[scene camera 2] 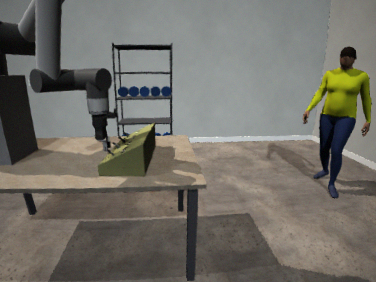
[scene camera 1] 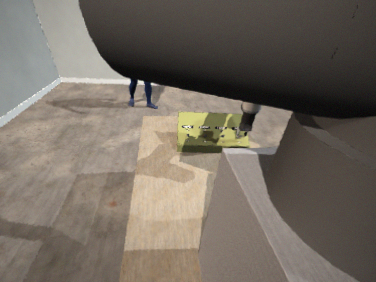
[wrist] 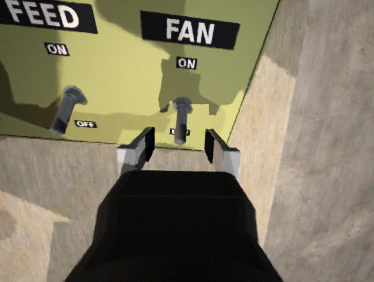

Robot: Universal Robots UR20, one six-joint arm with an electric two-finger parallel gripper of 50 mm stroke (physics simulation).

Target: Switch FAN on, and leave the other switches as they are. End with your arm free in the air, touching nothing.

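Seen in the pictures: gripper, fingertip midpoint: [scene camera 2: 107, 149] [scene camera 1: 241, 135] [wrist: 179, 138]; arm's base at its link origin: [scene camera 1: 347, 204].
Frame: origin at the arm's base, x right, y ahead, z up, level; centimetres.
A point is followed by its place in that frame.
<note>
The yellow-green switch panel [scene camera 1: 186, 118] @(x -21.5, y 97.9, z -39.1 cm) [scene camera 2: 150, 150] @(x -1.0, y 104.0, z -48.4 cm) [wrist: 120, 65] @(x 9.0, y 89.2, z -43.7 cm) slopes up from the table. In the wrist view the FAN switch [wrist: 181, 122] @(x 15.5, y 84.5, z -42.8 cm) has its lever pointing down over its OFF label, away from ON. The FEED switch [wrist: 66, 111] @(x 4.0, y 84.2, z -43.1 cm) to its left also points down, to the OFF side. My gripper [wrist: 179, 138] @(x 15.6, y 83.0, z -42.0 cm) [scene camera 2: 106, 148] @(x 15.6, y 83.0, z -42.0 cm) is open and empty, low at the panel's lower edge. In the wrist view the FAN lever's tip shows between the two fingers, nearer the left one's level; whether a finger touches it cannot be told. The other two switches are too small to read in scene camera 1.
The panel stands on a wooden table [scene camera 1: 165, 200] @(x -32.1, y 39.3, z -54.7 cm) [scene camera 2: 65, 182] @(x 31.1, y 64.9, z -54.6 cm). A metal rack [scene camera 2: 171, 75] with blue round items stands behind the table by the wall. A person [scene camera 2: 342, 95] in a yellow top stands on the right. The large arm [scene camera 1: 225, 50] @(x -23.3, y 1.3, z 20.7 cm) hides much of scene camera 1.
</note>
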